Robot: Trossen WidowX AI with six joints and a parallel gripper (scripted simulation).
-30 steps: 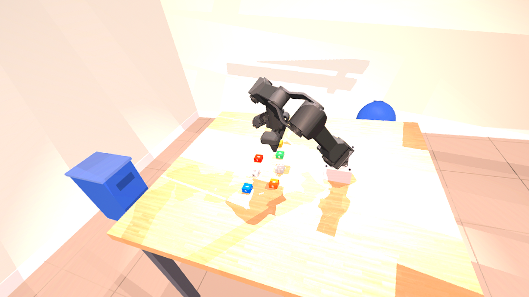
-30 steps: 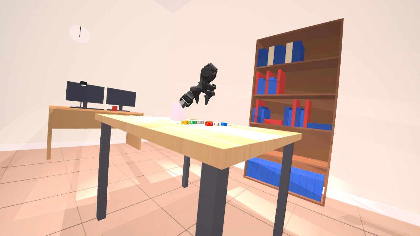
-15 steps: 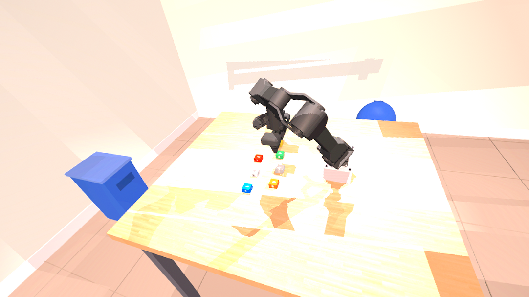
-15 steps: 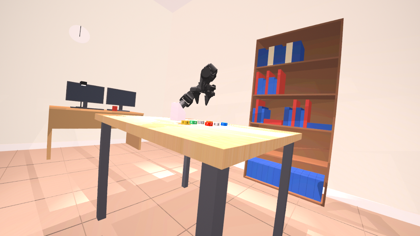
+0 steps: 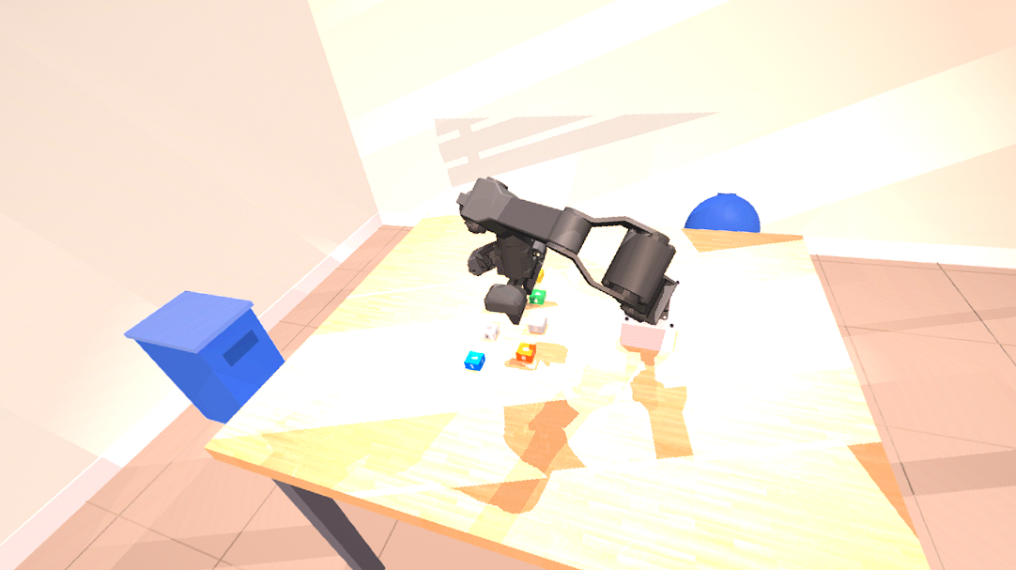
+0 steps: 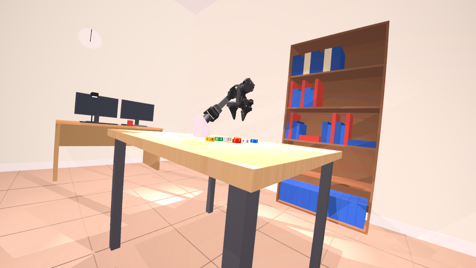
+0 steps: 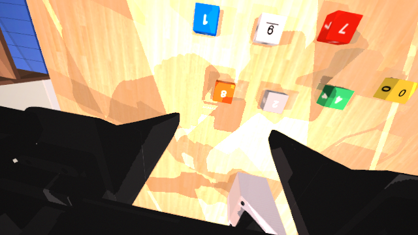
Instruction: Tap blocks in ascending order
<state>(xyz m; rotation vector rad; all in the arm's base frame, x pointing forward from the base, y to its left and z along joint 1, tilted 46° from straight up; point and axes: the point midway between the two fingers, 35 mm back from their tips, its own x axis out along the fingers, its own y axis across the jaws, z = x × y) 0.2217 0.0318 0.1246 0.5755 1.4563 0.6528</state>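
My gripper tip is 70 mm short of the yellow block, 260 mm to the left of it and 120 mm above it. From my gripper tip the other things lie so: orange block: 120 mm below; blue block: 100 mm ahead, 50 mm to the left, 120 mm below; white block: 100 mm ahead, 40 mm to the right, 120 mm below.
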